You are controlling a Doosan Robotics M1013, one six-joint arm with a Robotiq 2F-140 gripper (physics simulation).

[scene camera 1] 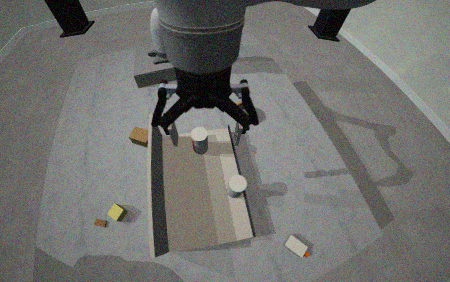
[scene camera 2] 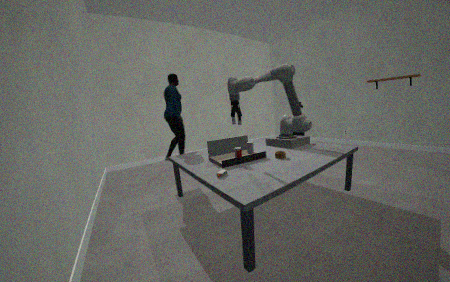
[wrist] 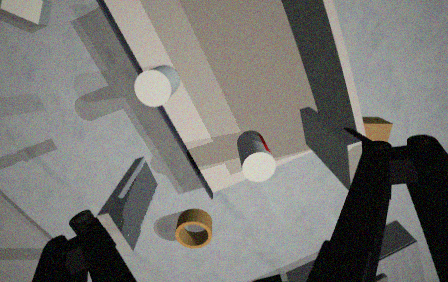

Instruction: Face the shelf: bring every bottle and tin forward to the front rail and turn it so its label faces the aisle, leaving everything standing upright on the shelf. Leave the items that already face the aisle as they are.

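Places are measured from the arm's base along level axes (x back, y left, z down), in centimetres.
Pixels of known places: gripper, between the fingertips: [scene camera 1: 206, 140] [scene camera 2: 236, 124] [wrist: 225, 150]; arm's base, origin of its link: [scene camera 2: 286, 137].
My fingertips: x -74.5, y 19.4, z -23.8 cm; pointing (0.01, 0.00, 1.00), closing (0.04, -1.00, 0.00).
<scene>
Ahead of a thing's pixels: the offset from my fingertips to its top centre. "spot": to the spot under its first point.
A white-topped can {dx -5.1, dy +9.4, dz +19.4 cm} [scene camera 1: 237, 186] [scene camera 2: 238, 153] [wrist: 154, 88] stands upright at the front rail of the shelf {spot: dx -11.1, dy -8.8, dz +29.3 cm} [scene camera 1: 185, 210] [wrist: 260, 60]; its red label shows from the aisle side in scene camera 2. A second white-topped can {dx +13.6, dy -2.3, dz +18.4 cm} [scene camera 1: 200, 141] [scene camera 2: 250, 147] [wrist: 257, 165] stands upright farther back, near the shelf's end on the robot's side. A strip of red shows on its side toward the back panel, and its aisle side looks grey. My gripper [scene camera 1: 205, 136] [scene camera 2: 236, 122] [wrist: 225, 150] is open and empty, high above the shelf's robot-side end, with the second can below between the fingers in the wrist view.
An orange ring {dx +32.9, dy +19.1, dz +27.9 cm} [scene camera 2: 280, 155] [wrist: 194, 215] lies off the shelf's robot-side end. A brown block {dx +21.1, dy -28.7, dz +27.9 cm} [scene camera 1: 138, 136] [wrist: 377, 131], a yellow cube {dx -11.2, dy -35.2, dz +29.1 cm} [scene camera 1: 116, 212] and a small brown brick {dx -15.1, dy -42.8, dz +32.1 cm} [scene camera 1: 100, 223] are behind the back panel. A white box {dx -29.1, dy +30.3, dz +30.1 cm} [scene camera 1: 296, 246] [scene camera 2: 222, 173] lies on the aisle side. A person [scene camera 2: 173, 105] stands beyond the table.
</scene>
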